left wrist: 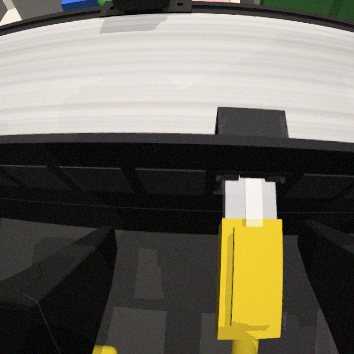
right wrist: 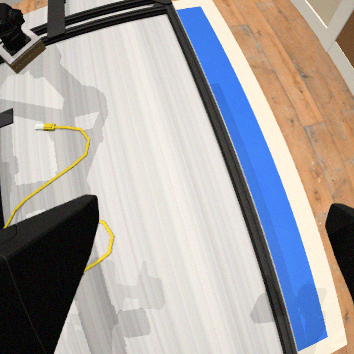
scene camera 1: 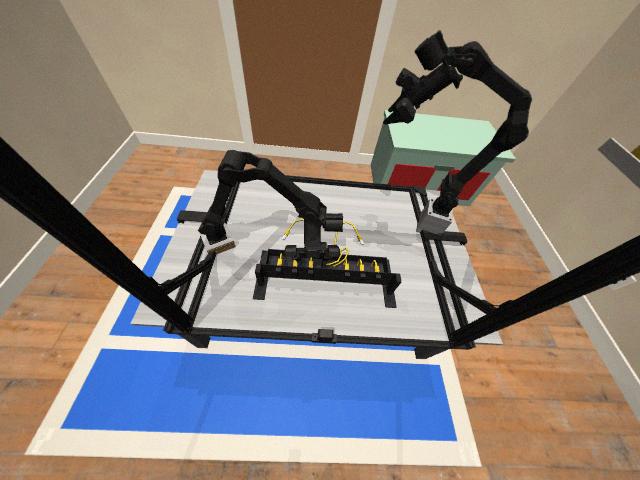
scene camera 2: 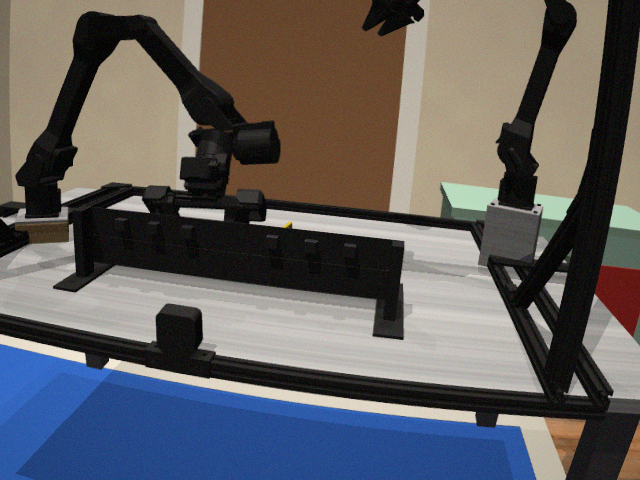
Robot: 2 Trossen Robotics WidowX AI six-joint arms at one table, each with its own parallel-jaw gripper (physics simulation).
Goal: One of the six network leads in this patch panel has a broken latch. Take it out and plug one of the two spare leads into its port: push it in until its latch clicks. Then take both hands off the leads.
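Places are measured from the left arm's base along level axes (x ahead, y left, z up), in metres.
Pixels of known places: left gripper, fingertip midpoint: (left wrist: 209, 236) (scene camera 2: 195, 254); right gripper, fingertip midpoint: (right wrist: 219, 212) (scene camera 1: 386, 117) (scene camera 2: 371, 32); left arm's base, link origin: (right wrist: 16, 42) (scene camera 1: 216, 235) (scene camera 2: 42, 213); right arm's base, link origin: (scene camera 1: 440, 209) (scene camera 2: 516, 205).
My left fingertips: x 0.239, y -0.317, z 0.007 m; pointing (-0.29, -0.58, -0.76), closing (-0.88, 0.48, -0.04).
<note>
Ahead of a thing's pixels: the offset from my left fingertips to its top centre. "*": to the spot under its first point.
The black patch panel {0.054 m ahead, 0.018 m right, 0.058 m up} (scene camera 1: 330, 276) (scene camera 2: 232, 258) stands on the table with six yellow leads plugged in. My left gripper (scene camera 1: 311, 252) (left wrist: 209, 236) is open behind and over the panel. One plugged lead {0.003 m back, 0.008 m left, 0.044 m up} (scene camera 1: 310, 262) (left wrist: 251, 280), third from the left in scene camera 1, lies between its fingers, apart from both; a pale strip runs along its clear plug. Its fingertips are hidden behind the panel in scene camera 2. Two spare leads lie behind the panel, one plug {* 0.005 m ahead, 0.224 m left, 0.043 m down} (scene camera 1: 285, 235) left and one plug (scene camera 1: 360, 239) (right wrist: 49, 127) right. My right gripper (scene camera 2: 373, 31) (right wrist: 219, 212) is open, high above the table.
Loose yellow cable loops {* 0.124 m ahead, 0.009 m left, 0.019 m up} (scene camera 1: 340, 255) rise behind the panel's middle. Black frame rails (scene camera 1: 258, 334) (scene camera 2: 336, 379) edge the table, with a small black block {* 0.067 m back, 0.199 m right, 0.003 m up} (scene camera 1: 325, 334) (scene camera 2: 178, 330) at the front. Diagonal black posts (scene camera 1: 93, 237) (scene camera 1: 558, 279) flank it. A green cabinet (scene camera 1: 439, 134) stands behind.
</note>
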